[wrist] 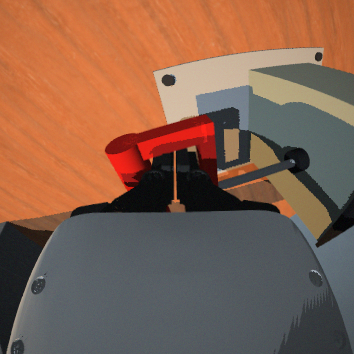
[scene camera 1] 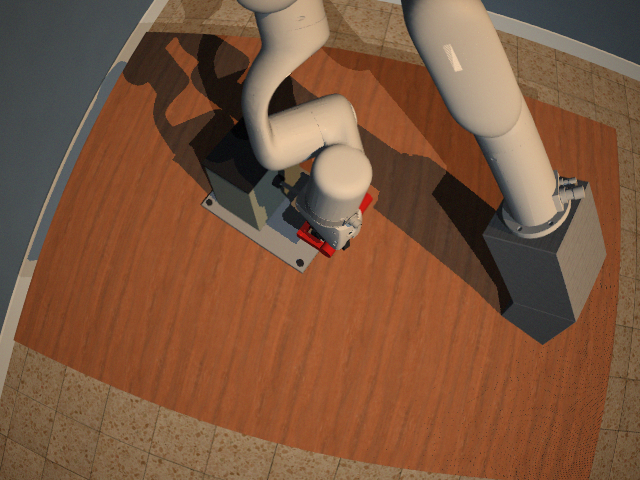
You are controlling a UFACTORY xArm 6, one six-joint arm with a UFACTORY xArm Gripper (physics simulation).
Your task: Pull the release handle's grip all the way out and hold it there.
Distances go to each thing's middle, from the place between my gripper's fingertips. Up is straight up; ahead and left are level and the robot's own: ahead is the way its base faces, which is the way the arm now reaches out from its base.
My hand is 90 mm to the left of the light grey base plate [scene camera 1: 278, 236], 90 mm short of it and 80 mm above it.
